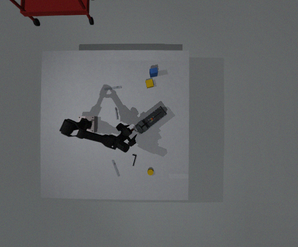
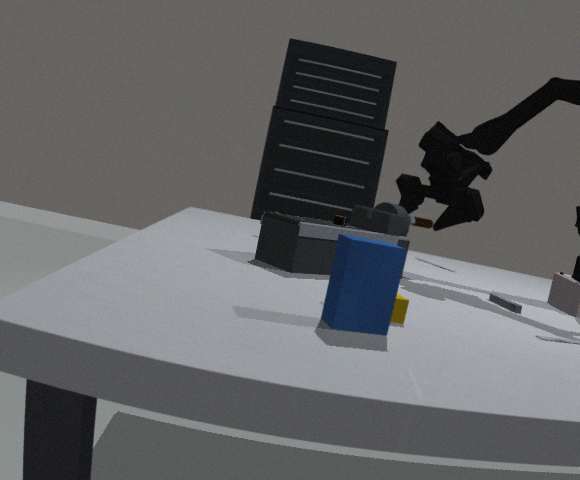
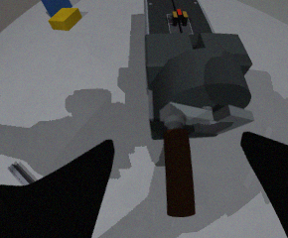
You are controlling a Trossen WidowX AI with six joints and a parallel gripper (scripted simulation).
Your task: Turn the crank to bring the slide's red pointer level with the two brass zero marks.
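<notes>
My gripper tip is 2 cm past the brown crank handle and 1 cm to the left of it. From my gripper tip the other things lie so: red pointer (14 cm ahead, 10 cm to the left, 2 cm below); then black hex key (3 cm ahead, 24 cm to the right, 10 cm below); then yellow block (7 cm ahead, 40 cm to the left, 9 cm below).
</notes>
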